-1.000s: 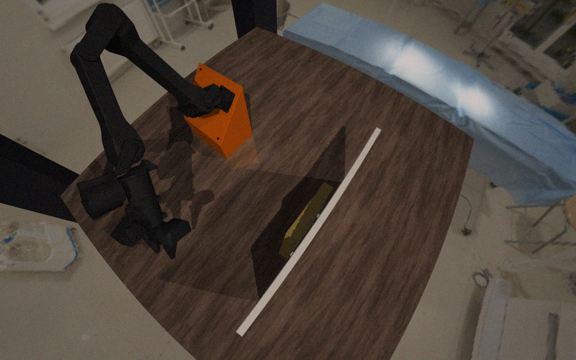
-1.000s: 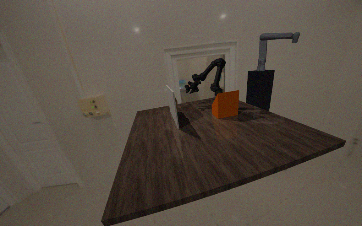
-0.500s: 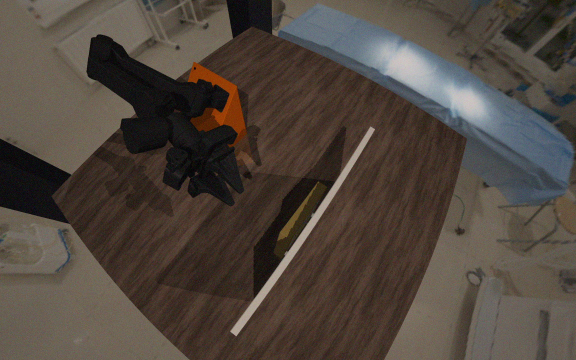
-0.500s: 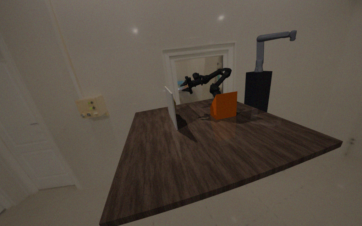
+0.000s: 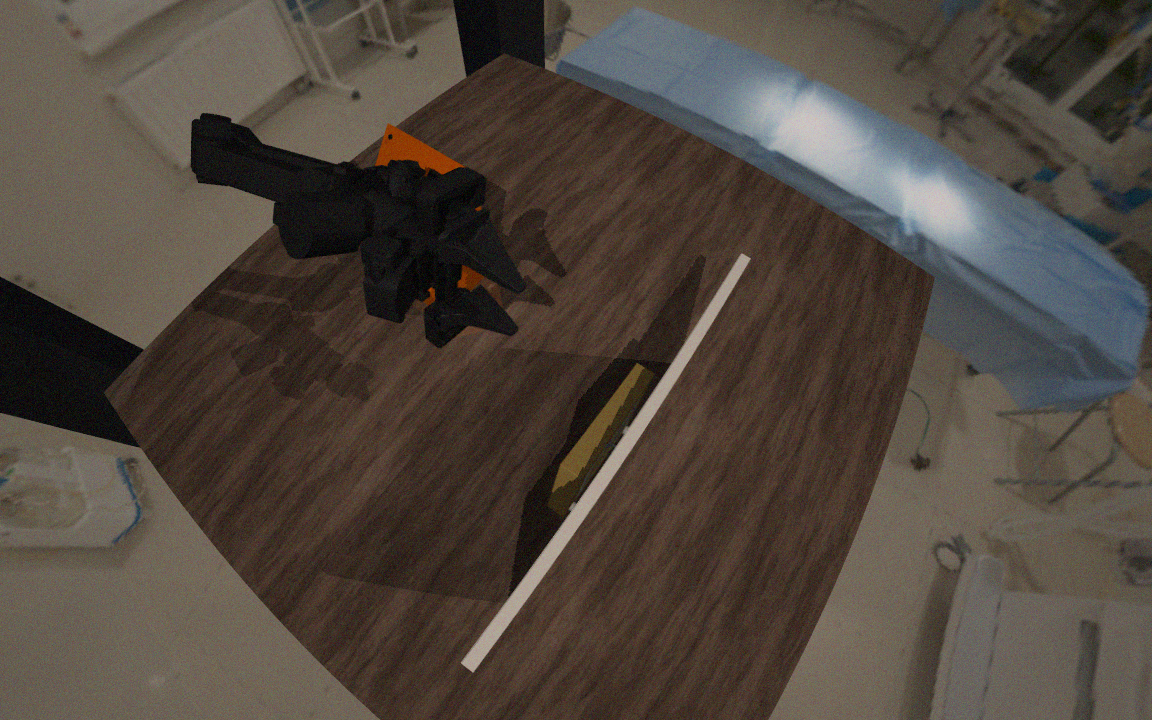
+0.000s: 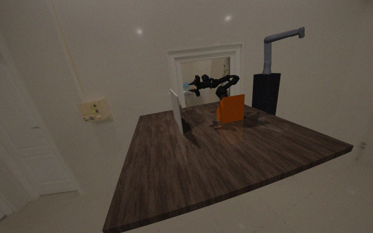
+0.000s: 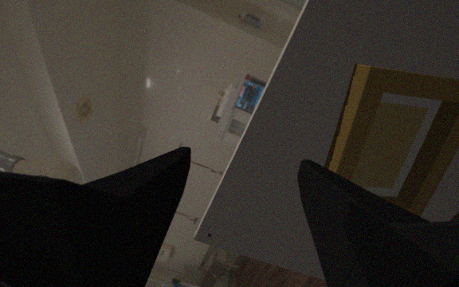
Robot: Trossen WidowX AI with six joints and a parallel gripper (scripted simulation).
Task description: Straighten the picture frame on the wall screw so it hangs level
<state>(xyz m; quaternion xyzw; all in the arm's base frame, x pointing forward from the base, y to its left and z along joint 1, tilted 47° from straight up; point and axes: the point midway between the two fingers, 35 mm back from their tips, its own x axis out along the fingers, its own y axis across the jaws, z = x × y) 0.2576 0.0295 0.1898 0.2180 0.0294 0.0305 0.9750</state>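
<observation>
Now: gripper tip 13 cm short of the yellow picture frame, 1 cm to the left of it and 17 cm above it. From my gripper tip the other things lie so: white wall panel: 14 cm ahead, 1 cm to the right, 18 cm below.
</observation>
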